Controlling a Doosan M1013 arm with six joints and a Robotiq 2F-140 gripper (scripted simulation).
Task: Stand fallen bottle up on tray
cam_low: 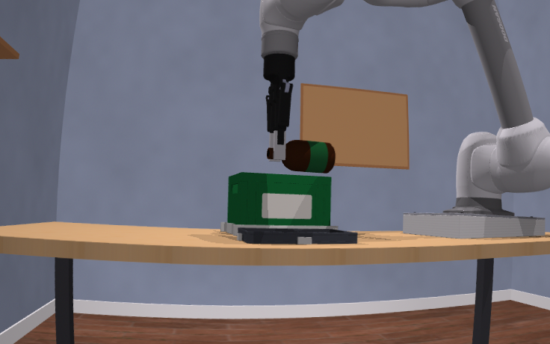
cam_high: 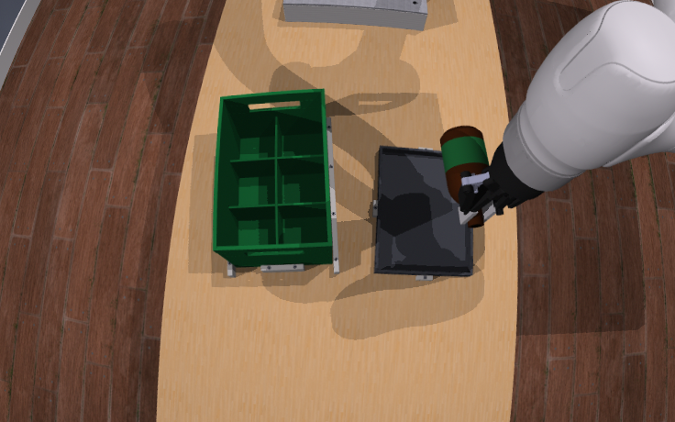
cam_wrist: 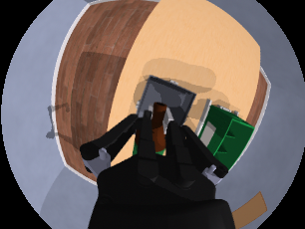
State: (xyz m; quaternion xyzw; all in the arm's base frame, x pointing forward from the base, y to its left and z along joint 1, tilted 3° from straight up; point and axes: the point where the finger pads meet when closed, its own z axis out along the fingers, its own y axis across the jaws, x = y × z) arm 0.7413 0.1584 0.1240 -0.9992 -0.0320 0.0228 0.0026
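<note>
The brown bottle lies 50 mm behind my hand and 20 mm below it. From my hand the other things lie so: dark tray (60 mm behind, 40 mm to the right, 210 mm below); green crate (90 mm behind, 320 mm to the right, 140 mm below).
</note>
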